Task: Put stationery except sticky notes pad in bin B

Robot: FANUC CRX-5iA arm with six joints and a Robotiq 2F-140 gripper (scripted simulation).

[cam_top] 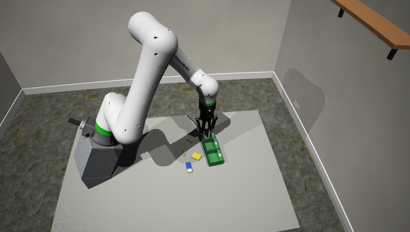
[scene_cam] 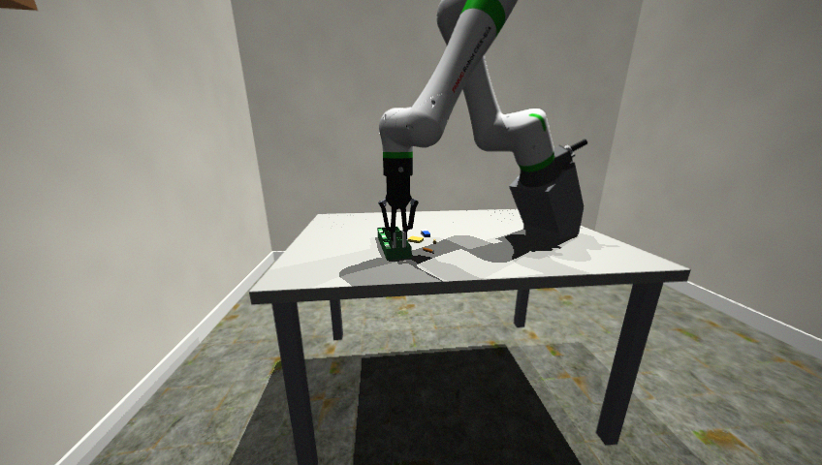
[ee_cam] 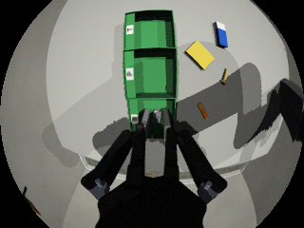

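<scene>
My hand is 1 cm to the right of the grey-white object and 3 cm above it. Round my hand: white eraser 9 cm behind, 23 cm to the right, 4 cm below; sticky notes 5 cm behind, 15 cm to the right, 4 cm below; tan piece 12 cm behind, 12 cm to the right, 4 cm below.
</scene>
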